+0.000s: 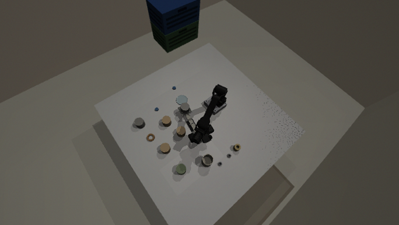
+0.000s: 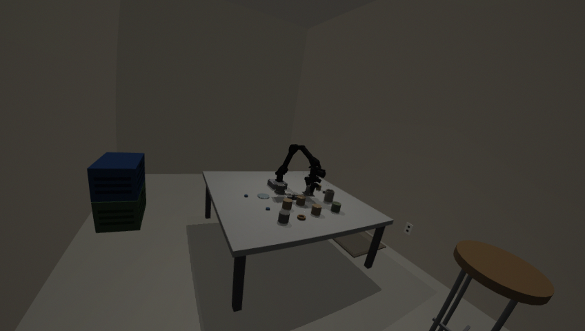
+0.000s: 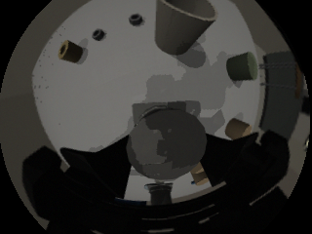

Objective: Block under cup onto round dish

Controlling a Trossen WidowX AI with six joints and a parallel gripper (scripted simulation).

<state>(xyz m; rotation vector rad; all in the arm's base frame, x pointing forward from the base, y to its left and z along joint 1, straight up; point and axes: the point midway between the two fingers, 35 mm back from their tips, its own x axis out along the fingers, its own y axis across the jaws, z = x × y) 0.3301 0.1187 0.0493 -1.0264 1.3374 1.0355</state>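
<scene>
Now: the balance 3 cm behind my gripper tip, 13 cm to the right of it and 5 cm below it.
</scene>
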